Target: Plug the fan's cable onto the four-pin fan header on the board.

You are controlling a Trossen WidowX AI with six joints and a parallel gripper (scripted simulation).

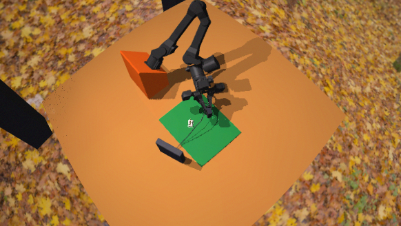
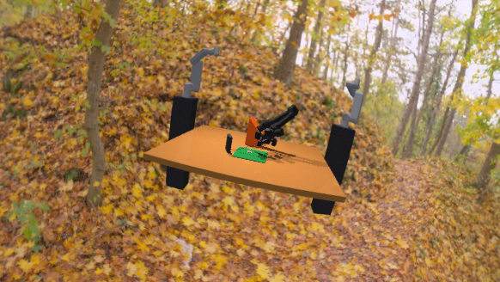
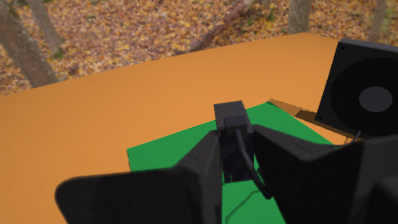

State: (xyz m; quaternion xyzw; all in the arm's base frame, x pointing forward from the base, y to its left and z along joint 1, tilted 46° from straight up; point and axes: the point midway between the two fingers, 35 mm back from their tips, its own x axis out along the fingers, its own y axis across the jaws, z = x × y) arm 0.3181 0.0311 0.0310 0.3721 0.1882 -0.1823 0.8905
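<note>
My gripper tip is 120 mm above the green board, 50 mm to the left of it and 10 mm past it. From my gripper tip the other things lie so: white four-pin fan header: 110 mm below, 70 mm to the right, 50 mm behind; dark plug: 10 mm below; dark flat fan: 220 mm to the right, 50 mm below.
</note>
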